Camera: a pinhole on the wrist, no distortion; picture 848 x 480 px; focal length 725.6 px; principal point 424.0 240.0 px. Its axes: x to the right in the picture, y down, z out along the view. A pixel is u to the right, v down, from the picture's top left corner.
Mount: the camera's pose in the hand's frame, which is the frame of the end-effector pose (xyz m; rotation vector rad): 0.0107 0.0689 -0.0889 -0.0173 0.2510 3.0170
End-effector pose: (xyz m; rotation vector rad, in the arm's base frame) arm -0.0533 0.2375 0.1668 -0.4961 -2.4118 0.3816
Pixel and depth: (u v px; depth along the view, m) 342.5 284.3 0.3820
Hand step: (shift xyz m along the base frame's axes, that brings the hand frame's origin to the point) -0.1971 0.0718 -0.2345
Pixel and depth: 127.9 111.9 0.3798
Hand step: -0.2568 0.1944 -0.1880
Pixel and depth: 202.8 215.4 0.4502
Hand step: -0.2987 0.1398 -0.2447
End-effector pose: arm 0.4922 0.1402 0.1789 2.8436 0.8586 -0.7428
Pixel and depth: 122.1 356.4 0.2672
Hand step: 0.0369 -0.0298 -0.2200
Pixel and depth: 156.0 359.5 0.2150
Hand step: 0.0387 -0.0359 -0.1588
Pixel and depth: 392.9 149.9 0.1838
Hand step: 0.0423 -0.1096 -0.0954
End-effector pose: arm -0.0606 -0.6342 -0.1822 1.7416 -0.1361 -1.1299
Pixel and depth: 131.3 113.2 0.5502
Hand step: -0.1009 -0.5443 0.0085
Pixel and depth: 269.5 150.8 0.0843
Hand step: 0.0573 -0.0554 0.0533
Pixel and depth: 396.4 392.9 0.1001
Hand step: 0.0221 -0.0466 0.0424
